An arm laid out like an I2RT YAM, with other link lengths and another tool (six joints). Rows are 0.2 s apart.
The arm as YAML. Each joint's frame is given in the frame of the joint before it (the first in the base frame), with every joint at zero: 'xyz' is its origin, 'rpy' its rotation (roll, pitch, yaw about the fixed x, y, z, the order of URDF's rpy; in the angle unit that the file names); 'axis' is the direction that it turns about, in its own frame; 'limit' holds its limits. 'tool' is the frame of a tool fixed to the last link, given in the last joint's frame.
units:
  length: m
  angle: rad
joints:
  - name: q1
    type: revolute
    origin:
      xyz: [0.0, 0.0, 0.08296]
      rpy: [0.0, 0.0, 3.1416]
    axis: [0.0, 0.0, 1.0]
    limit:
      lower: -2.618
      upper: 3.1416
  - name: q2
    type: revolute
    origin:
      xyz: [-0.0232, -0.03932, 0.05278]
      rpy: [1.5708, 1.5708, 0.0]
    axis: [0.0, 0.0, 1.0]
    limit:
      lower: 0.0
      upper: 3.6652
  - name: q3
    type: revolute
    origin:
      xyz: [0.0, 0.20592, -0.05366]
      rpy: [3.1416, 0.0, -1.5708]
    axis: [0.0, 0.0, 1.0]
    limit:
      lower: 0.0
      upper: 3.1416
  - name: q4
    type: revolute
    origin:
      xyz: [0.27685, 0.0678, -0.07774]
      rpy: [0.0, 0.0, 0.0]
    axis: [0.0, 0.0, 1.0]
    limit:
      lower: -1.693
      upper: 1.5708
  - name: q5
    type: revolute
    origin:
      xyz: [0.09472, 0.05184, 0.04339]
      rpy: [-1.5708, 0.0, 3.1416]
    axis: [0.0, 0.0, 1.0]
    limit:
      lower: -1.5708
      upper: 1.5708
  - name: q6
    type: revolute
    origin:
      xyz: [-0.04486, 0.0, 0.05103]
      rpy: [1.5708, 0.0, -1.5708]
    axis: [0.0, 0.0, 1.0]
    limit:
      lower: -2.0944
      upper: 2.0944
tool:
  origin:
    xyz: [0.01, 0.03, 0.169]
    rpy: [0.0, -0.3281, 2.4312]
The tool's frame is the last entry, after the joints.
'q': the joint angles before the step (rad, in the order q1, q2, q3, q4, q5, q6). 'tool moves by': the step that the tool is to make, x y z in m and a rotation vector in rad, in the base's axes. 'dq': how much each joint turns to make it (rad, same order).
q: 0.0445, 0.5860, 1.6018, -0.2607, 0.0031, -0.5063
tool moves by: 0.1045, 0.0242, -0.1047, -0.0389, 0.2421, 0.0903
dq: -0.0032, -0.0476, -0.3174, 0.0274, -0.0920, 0.0324
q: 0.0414, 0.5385, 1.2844, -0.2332, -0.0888, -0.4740
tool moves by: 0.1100, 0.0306, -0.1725, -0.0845, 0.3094, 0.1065
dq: 0.0000, 0.0245, -0.3881, 0.0949, -0.1242, -0.0305
